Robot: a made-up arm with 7 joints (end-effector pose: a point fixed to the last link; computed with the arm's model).
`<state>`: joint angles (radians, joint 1 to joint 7).
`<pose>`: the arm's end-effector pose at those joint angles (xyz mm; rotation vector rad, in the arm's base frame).
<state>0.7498 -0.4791 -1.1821 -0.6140 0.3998 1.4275 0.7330</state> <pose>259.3 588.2 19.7 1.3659 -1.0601 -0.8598</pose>
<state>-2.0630 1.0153 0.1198 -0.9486 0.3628 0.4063 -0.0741</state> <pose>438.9 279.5 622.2 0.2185 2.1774 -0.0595</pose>
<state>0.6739 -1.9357 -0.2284 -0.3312 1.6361 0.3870 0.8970</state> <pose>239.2 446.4 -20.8 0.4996 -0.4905 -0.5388</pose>
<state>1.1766 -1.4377 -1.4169 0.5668 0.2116 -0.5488 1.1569</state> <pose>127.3 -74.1 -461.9 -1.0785 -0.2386 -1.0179</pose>
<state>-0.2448 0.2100 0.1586 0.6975 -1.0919 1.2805 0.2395</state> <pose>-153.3 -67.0 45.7 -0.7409 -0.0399 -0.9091</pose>
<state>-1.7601 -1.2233 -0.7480 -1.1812 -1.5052 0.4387 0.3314</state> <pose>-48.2 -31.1 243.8 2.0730 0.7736 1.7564</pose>
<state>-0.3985 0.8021 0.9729 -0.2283 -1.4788 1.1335 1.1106</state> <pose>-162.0 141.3 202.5 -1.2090 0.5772 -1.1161</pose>
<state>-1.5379 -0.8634 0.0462 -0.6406 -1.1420 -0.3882 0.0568</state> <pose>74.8 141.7 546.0 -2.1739 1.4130 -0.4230</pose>
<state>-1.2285 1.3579 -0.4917 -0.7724 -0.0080 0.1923 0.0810</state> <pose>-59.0 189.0 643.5 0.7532 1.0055 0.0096</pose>
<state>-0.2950 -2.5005 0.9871 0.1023 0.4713 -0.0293 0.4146</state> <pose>333.6 160.2 277.7 0.4956 0.2125 -1.8119</pose>
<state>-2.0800 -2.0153 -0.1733 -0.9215 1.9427 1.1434 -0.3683</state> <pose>-72.0 -74.6 -20.3 -1.7669 0.5146 -0.5185</pose>
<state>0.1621 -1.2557 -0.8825 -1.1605 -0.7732 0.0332 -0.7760</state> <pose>-135.2 -89.9 -42.7 1.4736 0.6606 2.4909</pose>
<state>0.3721 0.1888 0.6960 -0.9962 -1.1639 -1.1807 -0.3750</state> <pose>-143.8 -109.4 45.2 -0.8798 0.1195 0.0480</pose>
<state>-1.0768 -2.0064 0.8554 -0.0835 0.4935 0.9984 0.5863</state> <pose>522.8 168.9 10.7 -0.3631 1.1951 -2.7683</pose>
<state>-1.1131 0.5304 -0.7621 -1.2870 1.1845 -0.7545 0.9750</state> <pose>3.0 320.3 454.4 1.0367 0.1614 0.8723</pose>
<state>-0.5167 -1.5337 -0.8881 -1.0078 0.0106 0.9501 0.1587</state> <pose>275.3 -165.2 -41.5 -0.8041 -1.1445 -2.4354</pose>
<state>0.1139 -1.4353 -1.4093 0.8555 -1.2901 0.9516 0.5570</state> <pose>-98.4 -305.5 70.0 -1.1353 -2.0307 -1.8204</pose>
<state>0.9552 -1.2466 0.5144 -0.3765 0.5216 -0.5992 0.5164</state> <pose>127.9 298.8 19.9 0.4973 -0.6639 -0.2265</pose>
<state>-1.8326 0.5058 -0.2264 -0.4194 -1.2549 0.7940 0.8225</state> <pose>129.3 264.8 473.2 -1.4927 1.6393 -1.0647</pose>
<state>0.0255 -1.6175 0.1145 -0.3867 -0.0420 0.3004 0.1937</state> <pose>151.0 148.2 -71.3 -0.5097 0.1575 -2.0530</pose>
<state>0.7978 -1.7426 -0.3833 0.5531 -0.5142 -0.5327 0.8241</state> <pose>-81.9 204.3 -286.0 -0.4170 0.0251 -1.1657</pose>
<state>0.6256 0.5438 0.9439 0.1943 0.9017 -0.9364 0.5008</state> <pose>-298.6 -38.3 97.0 0.8487 0.5442 2.3045</pose>
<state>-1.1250 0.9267 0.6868 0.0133 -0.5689 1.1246 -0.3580</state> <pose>67.7 -171.7 444.5 -0.8950 0.7650 0.6098</pose>
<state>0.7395 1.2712 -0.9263 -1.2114 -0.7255 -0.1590 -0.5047</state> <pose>127.1 175.7 -134.3 0.4542 -1.2930 -0.4538</pose>
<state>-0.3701 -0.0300 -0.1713 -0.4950 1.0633 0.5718 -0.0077</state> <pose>-256.4 446.7 251.0 0.3755 0.2053 -0.0848</pose>
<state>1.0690 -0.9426 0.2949 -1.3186 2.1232 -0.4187 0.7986</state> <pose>260.3 291.9 178.2 0.2125 -1.4656 0.5457</pose>
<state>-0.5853 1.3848 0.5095 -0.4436 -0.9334 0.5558 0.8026</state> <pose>-244.6 -15.0 522.5 -0.7358 1.1060 0.1217</pose>
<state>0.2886 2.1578 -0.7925 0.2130 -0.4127 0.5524 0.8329</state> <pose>-188.1 -165.2 -270.2 0.5577 -0.0928 1.6016</pose>
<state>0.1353 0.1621 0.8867 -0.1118 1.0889 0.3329 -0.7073</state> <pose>-206.2 377.1 258.3 0.5926 0.1170 0.2159</pose>
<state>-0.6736 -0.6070 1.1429 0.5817 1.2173 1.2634 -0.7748</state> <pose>86.0 112.4 616.3 0.2712 1.3406 -0.3090</pose>
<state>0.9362 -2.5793 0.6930 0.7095 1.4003 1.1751 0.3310</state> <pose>-77.2 517.4 346.9 1.5091 -0.4169 -0.8262</pose>
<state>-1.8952 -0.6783 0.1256 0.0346 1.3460 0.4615 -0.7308</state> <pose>213.5 434.2 365.6 0.0752 1.2720 -0.3843</pose>
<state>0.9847 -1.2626 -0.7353 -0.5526 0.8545 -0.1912 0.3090</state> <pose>465.1 126.5 -21.2 -0.3941 -1.6173 -0.6085</pose>
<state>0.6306 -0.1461 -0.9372 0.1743 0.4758 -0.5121 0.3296</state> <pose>186.8 67.2 -278.7 -0.8104 -1.2714 1.0525</pose>
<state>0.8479 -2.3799 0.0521 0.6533 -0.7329 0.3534 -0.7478</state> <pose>-225.4 53.0 -186.7 -1.4500 0.0561 -2.2408</pose>
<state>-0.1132 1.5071 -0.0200 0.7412 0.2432 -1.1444 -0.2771</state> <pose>-272.6 -138.1 58.6 -1.4956 0.3350 -2.0971</pose>
